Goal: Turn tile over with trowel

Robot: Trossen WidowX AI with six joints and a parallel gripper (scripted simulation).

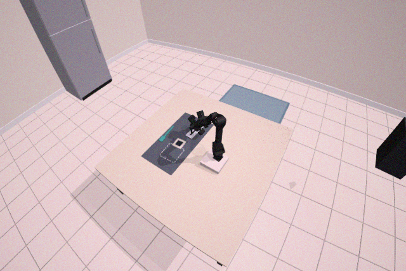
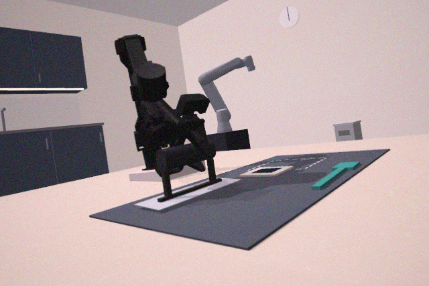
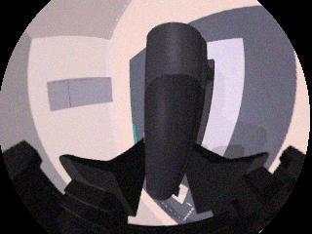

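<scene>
The dark mat is 20 mm ahead of my gripper tip, 150 mm to the left of it and 80 mm below it. Round my gripper tip: teal t-shaped tool (160 mm ahead, 190 mm to the left, 50 mm below); trowel (30 mm behind, 10 mm below); white tile (10 mm behind, 180 mm to the left, 50 mm below).
</scene>
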